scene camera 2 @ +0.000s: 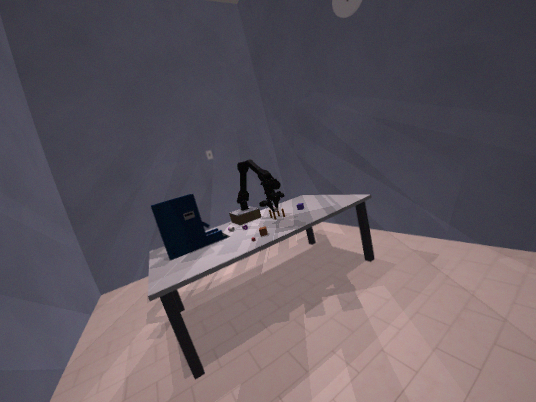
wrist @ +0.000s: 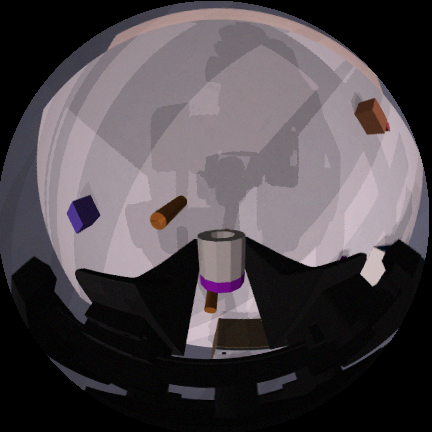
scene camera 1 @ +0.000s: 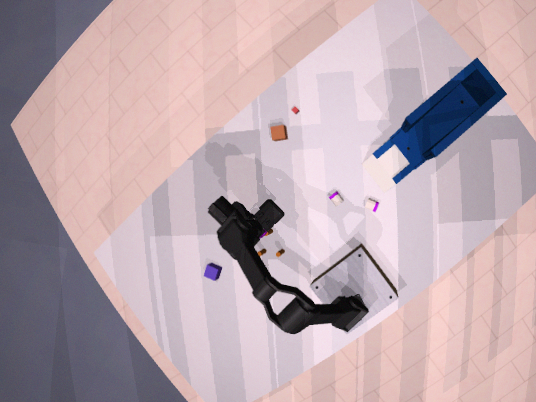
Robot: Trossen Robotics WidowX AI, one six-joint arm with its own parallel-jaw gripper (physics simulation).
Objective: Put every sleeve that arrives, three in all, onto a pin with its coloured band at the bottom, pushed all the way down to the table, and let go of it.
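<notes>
My gripper (scene camera 1: 262,231) (scene camera 2: 276,207) (wrist: 220,243) is shut on a pale grey sleeve (wrist: 221,255), above the table beside the pins. In the wrist view its purple band faces the bottom of the picture and its plain open end the top; its exact tilt is unclear. A brown pin (wrist: 168,212) stands left of it; another pin (wrist: 210,303) shows below and behind it. In scene camera 1, pins (scene camera 1: 261,252) (scene camera 1: 280,253) stand near the gripper, a further pin (scene camera 1: 269,232) right beside it. Two other sleeves (scene camera 1: 335,197) (scene camera 1: 371,204) (scene camera 2: 245,227) (scene camera 2: 231,229) are on the table, away from the pins.
A blue chute (scene camera 1: 440,122) (scene camera 2: 180,225) with a white pad (scene camera 1: 377,172) at its mouth stands on the table. A purple cube (scene camera 1: 212,271) (scene camera 2: 300,206) (wrist: 83,213), an orange block (scene camera 1: 278,132) (scene camera 2: 263,231) (wrist: 370,116) and a small red cube (scene camera 1: 295,110) (scene camera 2: 253,239) lie apart.
</notes>
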